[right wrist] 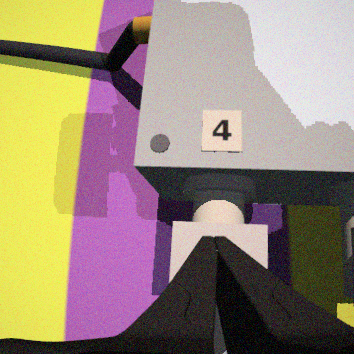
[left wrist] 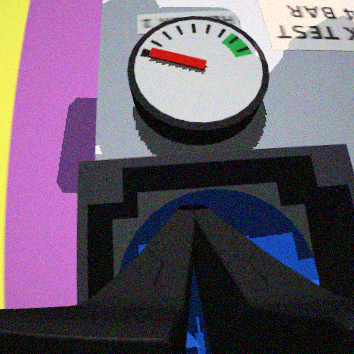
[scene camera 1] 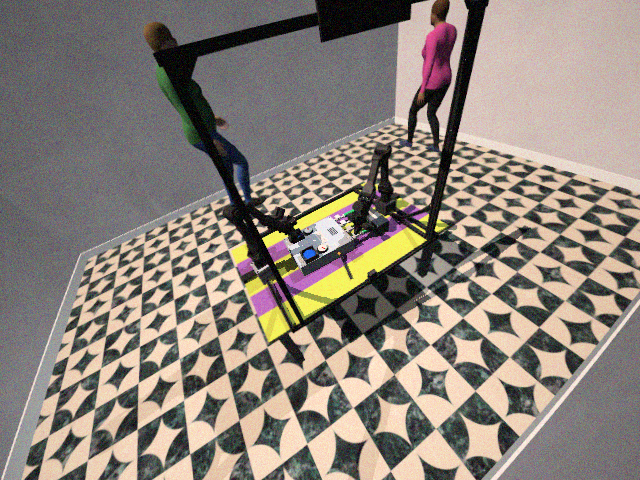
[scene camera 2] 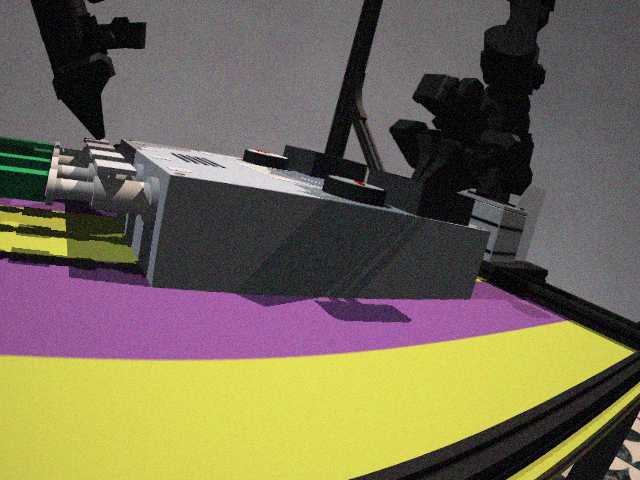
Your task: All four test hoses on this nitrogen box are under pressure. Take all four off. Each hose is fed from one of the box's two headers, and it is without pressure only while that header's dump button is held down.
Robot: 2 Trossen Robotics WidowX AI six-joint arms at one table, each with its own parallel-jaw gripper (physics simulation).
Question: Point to a grey nitrogen box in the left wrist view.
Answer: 262, 117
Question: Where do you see a grey nitrogen box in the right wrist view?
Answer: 234, 109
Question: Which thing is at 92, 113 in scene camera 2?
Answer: My right gripper.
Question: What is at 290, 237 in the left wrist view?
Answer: A blue dump buttons.
